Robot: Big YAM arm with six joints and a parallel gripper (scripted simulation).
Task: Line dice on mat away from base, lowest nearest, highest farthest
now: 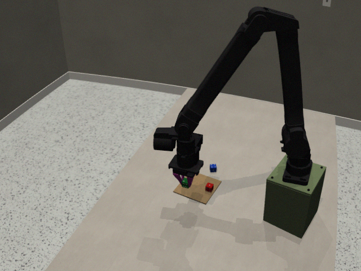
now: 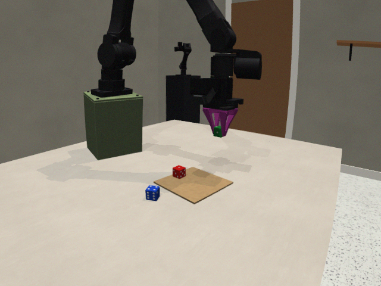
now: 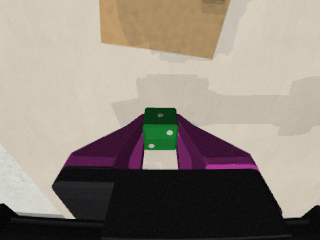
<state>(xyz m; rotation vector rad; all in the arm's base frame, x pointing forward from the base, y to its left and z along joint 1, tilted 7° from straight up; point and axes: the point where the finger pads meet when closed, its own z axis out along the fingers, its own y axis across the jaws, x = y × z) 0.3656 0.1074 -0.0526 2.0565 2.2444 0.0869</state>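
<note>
The tan mat is 11 cm to the right of my hand and 11 cm below it. Also, from my hand: blue die: 1 cm behind, 22 cm to the right, 10 cm below; then red die: 5 cm behind, 11 cm to the right, 9 cm below; then green die: right at my hand.
</note>
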